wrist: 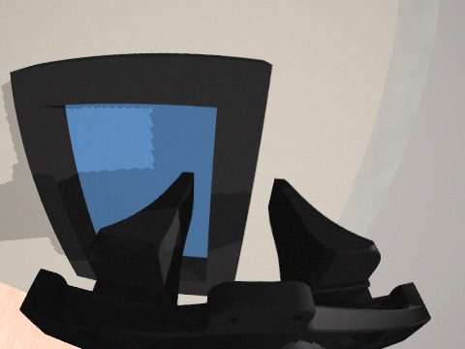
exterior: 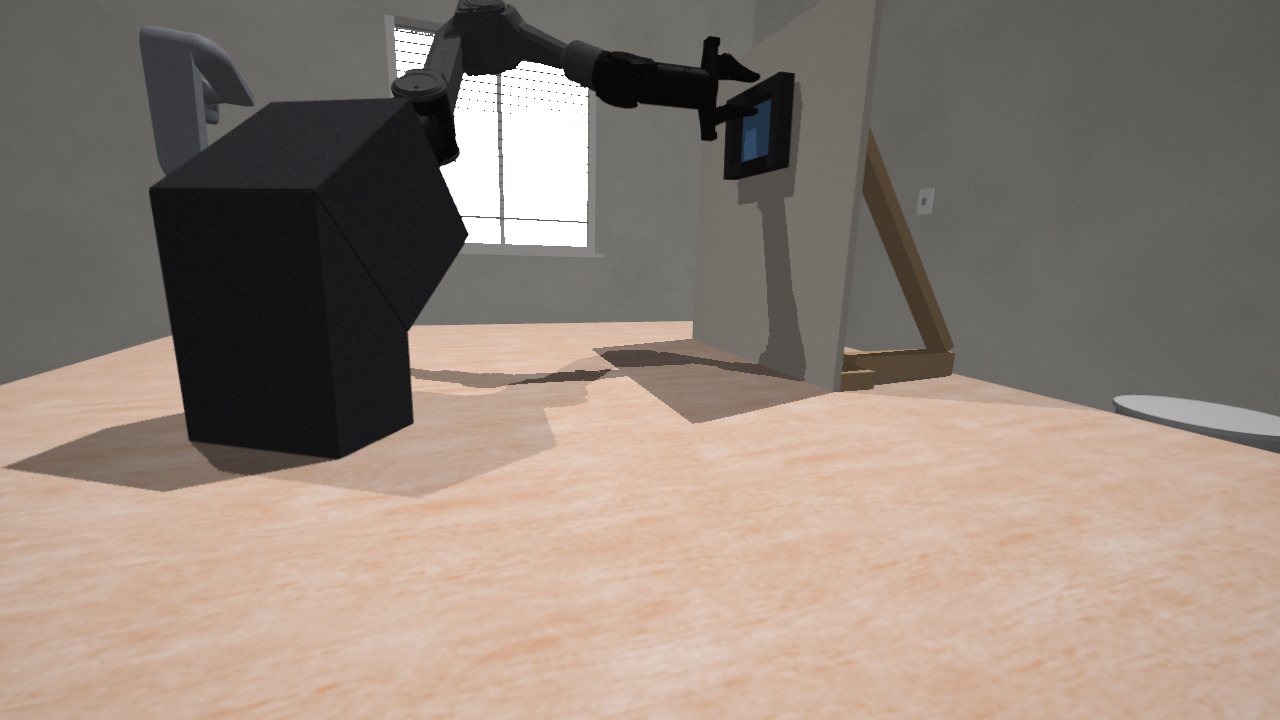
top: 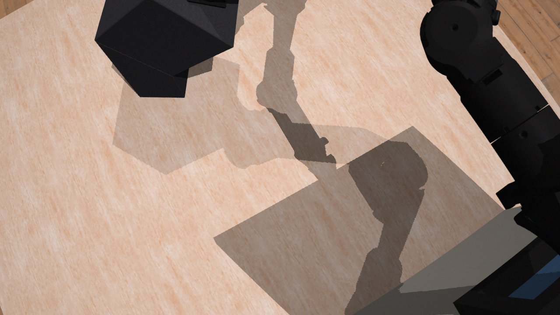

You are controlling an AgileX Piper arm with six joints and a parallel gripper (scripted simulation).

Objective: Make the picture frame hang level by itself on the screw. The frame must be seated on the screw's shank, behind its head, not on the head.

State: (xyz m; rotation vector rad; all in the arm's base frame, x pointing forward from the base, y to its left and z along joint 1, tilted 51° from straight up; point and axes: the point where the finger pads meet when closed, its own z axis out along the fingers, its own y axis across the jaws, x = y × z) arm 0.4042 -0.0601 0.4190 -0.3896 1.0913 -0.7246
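My hand is 10 mm short of the picture frame, 10 mm to the left of it and 60 mm above it. Round my hand: grey wall panel: 30 mm ahead, 10 mm to the left, 170 mm below.
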